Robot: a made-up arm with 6 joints.
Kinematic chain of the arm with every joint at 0, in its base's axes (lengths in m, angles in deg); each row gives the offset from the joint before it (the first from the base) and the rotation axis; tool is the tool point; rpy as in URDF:
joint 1: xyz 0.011 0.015 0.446 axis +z
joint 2: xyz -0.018 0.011 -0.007 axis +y
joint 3: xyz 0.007 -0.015 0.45 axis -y
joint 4: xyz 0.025 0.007 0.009 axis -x
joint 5: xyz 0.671 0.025 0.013 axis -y
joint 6: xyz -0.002 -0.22 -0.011 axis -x
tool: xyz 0 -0.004 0.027 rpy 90 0 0
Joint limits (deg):
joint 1: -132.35..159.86
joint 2: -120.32..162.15
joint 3: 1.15..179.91
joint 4: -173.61..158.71
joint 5: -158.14..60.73
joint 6: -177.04..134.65
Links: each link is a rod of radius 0.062 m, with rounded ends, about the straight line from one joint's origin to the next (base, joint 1, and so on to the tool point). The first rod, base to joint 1, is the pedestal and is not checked.
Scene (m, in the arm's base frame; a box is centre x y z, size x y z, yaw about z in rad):
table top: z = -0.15
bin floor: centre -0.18 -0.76 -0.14 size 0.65 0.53 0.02 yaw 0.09
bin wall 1: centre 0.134 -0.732 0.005 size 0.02 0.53 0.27 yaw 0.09
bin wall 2: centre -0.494 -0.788 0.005 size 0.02 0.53 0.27 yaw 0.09
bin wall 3: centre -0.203 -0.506 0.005 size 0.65 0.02 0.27 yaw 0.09
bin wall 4: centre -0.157 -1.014 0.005 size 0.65 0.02 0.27 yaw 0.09
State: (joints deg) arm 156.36 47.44 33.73 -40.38 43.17 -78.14
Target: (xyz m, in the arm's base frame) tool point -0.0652 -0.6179 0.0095
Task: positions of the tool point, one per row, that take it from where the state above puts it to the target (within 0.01 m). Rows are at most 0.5 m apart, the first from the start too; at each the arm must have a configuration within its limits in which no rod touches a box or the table.
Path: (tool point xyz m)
1: -0.7049 0.6897 0.8312
2: -0.4577 0.6891 1.1962
3: -0.1402 0.5200 1.4654
4: 0.1538 0.1990 1.5835
5: 0.3436 -0.2041 1.5264
6: 0.3906 -0.5887 1.3076
7: 0.3090 -0.8567 0.9747
8: 0.1573 -0.9462 0.5984
9: 0.0115 -0.8507 0.2549
10: -0.0652 -0.6179 0.0095

